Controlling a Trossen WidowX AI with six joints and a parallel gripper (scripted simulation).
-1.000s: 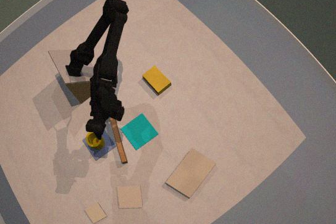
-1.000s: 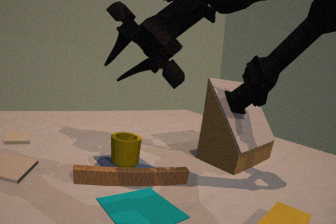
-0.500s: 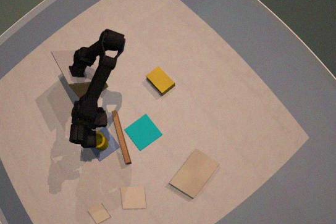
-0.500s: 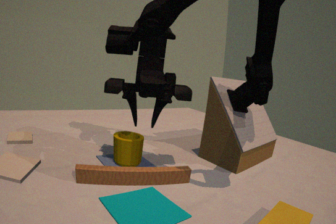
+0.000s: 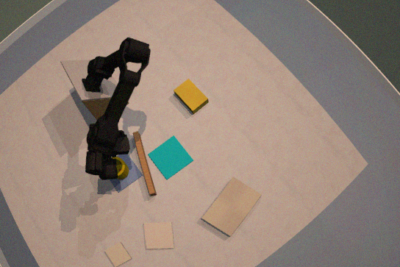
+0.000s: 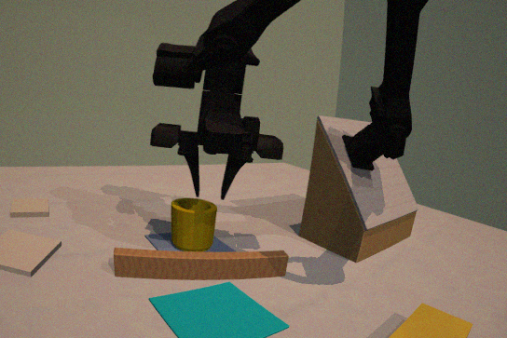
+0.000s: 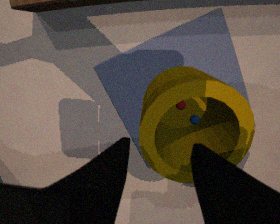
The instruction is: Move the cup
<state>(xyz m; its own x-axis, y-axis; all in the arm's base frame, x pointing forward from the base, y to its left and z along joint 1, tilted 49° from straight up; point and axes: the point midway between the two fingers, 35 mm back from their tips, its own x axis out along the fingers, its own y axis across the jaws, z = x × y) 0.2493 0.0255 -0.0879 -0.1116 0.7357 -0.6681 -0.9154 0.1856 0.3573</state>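
Right now my gripper tip is 20 mm short of the yellow cup, 10 mm to the left of it and 50 mm above it. From my gripper tip the other things lie so: wooden bar 50 mm ahead, 80 mm to the left, 80 mm below; blue-grey pad 20 mm ahead, 10 mm to the right, 90 mm below.
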